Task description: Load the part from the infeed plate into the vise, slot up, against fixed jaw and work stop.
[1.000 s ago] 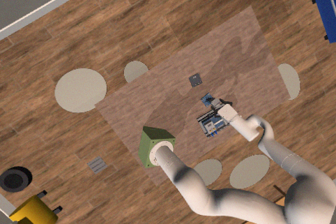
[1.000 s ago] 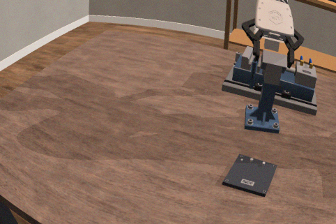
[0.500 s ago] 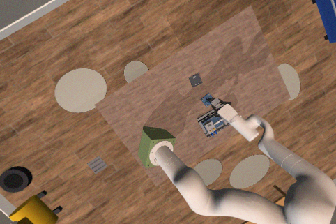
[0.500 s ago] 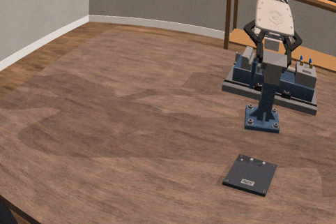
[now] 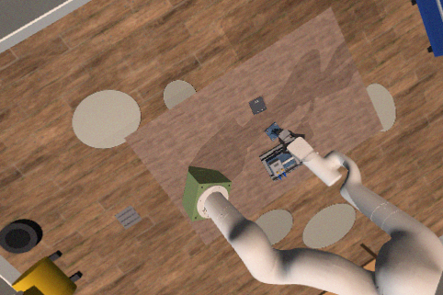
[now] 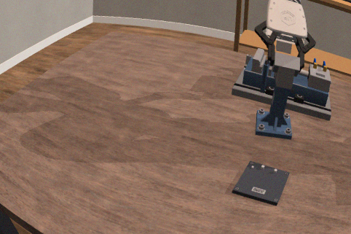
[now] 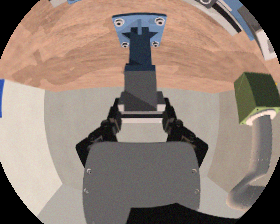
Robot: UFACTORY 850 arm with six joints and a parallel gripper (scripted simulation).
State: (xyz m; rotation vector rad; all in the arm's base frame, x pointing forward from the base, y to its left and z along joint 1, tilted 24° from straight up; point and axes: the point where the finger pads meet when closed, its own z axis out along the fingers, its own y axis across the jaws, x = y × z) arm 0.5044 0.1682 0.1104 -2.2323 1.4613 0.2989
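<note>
Now: the part right at my hand. Round my hand: air cylinder: 190 mm to the right, 90 mm below, 90 mm behind.
</note>
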